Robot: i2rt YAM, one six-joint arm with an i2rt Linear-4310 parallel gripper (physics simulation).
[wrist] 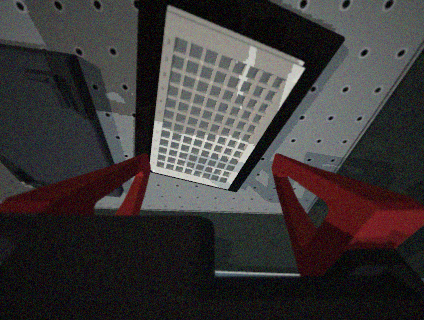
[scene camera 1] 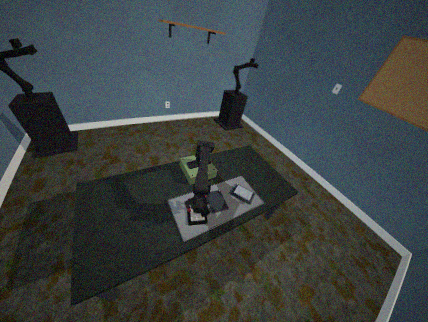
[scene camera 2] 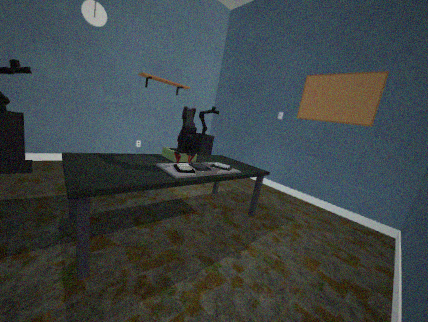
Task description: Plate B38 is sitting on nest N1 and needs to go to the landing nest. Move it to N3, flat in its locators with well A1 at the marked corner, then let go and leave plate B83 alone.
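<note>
A white well plate (scene camera 1: 198, 218) (scene camera 2: 184, 168) (wrist: 215, 110) lies in a black nest (wrist: 145, 90) at the near left of the perforated board. Its label, its A1 corner and whether it is fully seated cannot be made out. My gripper (scene camera 1: 198, 210) (scene camera 2: 184, 159) (wrist: 211, 160) is open and empty above this plate, with its red fingertips apart on either side of the plate's near end in the wrist view. A dark grey nest (scene camera 1: 217, 201) (scene camera 2: 201, 167) (wrist: 45, 115) beside it holds no plate. Another pale plate (scene camera 1: 243, 193) (scene camera 2: 220, 166) sits in a nest at the board's right.
The grey perforated board (scene camera 1: 185, 234) (wrist: 345, 70) lies on the dark table (scene camera 1: 110, 240) (scene camera 2: 105, 175). A green box-like fixture (scene camera 1: 192, 173) (scene camera 2: 170, 153) stands behind the board, close to the arm. Two other arms on black pedestals (scene camera 1: 42, 122) (scene camera 1: 233, 107) stand away from the table.
</note>
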